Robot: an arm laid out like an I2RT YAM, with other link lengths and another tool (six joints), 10 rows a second.
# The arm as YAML. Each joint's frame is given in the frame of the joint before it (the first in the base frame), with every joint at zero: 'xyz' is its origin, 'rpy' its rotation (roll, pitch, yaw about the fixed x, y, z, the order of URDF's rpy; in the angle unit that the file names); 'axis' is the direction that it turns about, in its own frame. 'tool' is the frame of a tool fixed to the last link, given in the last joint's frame.
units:
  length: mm
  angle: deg
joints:
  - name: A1
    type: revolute
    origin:
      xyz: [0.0, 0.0, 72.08]
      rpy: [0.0, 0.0, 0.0]
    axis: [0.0, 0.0, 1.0]
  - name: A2
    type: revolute
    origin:
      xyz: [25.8, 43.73, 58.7]
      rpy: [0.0, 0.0, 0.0]
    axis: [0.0, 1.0, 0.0]
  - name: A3
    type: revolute
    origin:
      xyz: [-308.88, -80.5, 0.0]
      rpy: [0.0, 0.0, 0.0]
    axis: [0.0, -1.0, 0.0]
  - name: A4
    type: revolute
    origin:
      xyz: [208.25, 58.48, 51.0]
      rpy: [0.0, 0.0, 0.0]
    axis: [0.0, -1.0, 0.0]
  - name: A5
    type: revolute
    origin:
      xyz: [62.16, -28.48, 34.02]
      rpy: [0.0, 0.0, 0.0]
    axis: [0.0, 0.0, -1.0]
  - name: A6
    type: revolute
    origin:
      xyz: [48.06, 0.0, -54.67]
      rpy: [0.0, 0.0, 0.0]
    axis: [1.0, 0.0, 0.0]
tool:
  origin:
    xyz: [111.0, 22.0, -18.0]
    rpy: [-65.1, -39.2, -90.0]
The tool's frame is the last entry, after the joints.
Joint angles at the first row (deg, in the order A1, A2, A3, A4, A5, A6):
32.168, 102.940, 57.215, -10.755, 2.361, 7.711
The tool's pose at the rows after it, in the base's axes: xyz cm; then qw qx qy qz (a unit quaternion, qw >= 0):
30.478 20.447 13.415 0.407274 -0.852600 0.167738 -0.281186
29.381 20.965 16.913 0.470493 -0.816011 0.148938 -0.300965
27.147 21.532 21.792 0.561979 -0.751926 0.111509 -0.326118
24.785 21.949 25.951 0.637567 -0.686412 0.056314 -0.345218
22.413 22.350 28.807 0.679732 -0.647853 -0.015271 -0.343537
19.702 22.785 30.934 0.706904 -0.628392 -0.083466 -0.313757
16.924 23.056 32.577 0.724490 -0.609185 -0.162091 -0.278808
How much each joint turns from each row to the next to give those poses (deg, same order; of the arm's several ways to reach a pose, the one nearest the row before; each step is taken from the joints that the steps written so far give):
0.004, -4.181, -1.158, 0.752, 0.052, 0.253
-0.087, -7.297, -3.285, 4.073, -3.851, 0.278
-0.004, -10.369, -5.379, 7.479, -6.030, 0.833
-0.001, -8.159, -4.547, 8.174, -6.083, -0.143
-0.001, -4.917, -0.967, 2.786, -6.616, -3.046
0.021, -3.127, 2.190, -3.065, -7.981, -3.458
-0.020, -1.984, 2.823, -4.043, -8.676, -5.150

